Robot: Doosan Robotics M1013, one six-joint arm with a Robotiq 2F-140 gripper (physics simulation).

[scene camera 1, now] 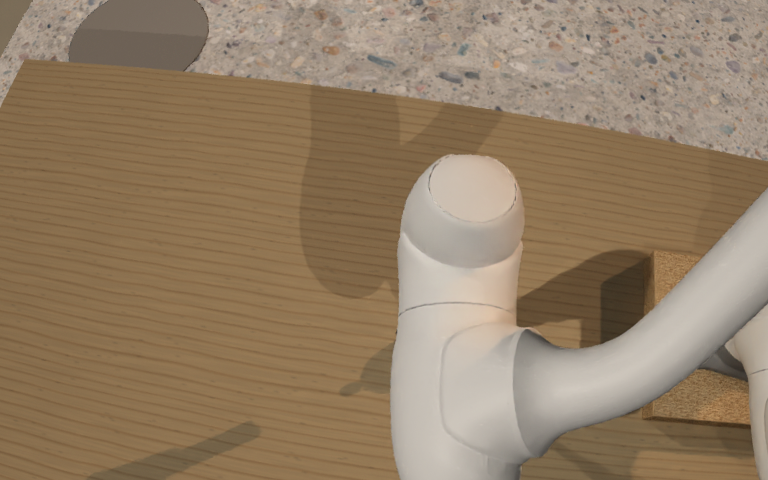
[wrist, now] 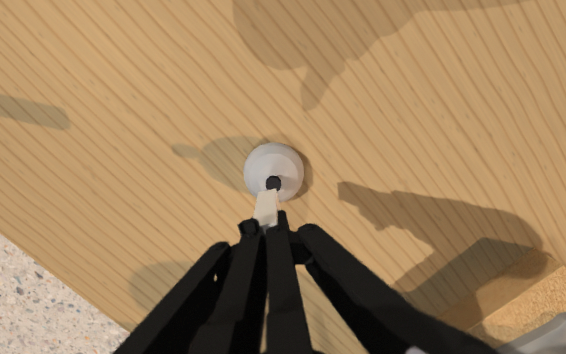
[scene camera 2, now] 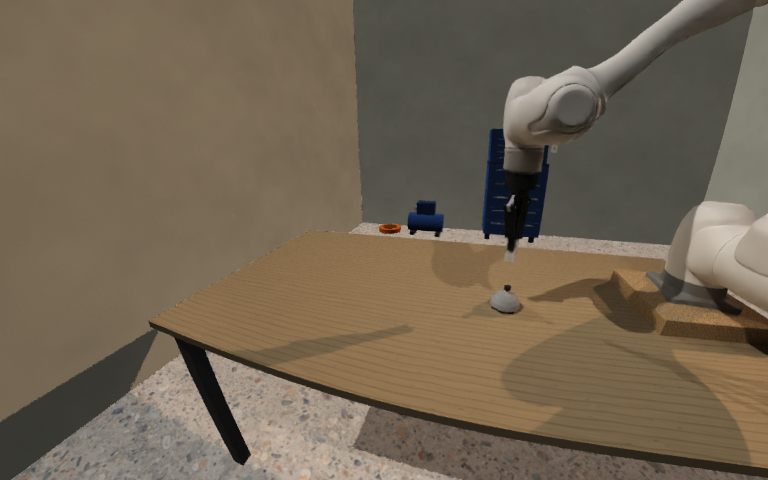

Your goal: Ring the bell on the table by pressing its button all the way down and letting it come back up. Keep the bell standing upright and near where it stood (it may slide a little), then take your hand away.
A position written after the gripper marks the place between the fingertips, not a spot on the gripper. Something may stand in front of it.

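Observation:
You'd see the gripper (scene camera 2: 509, 260) (wrist: 270, 204) here, and there's a bell (wrist: 271, 159) as well.

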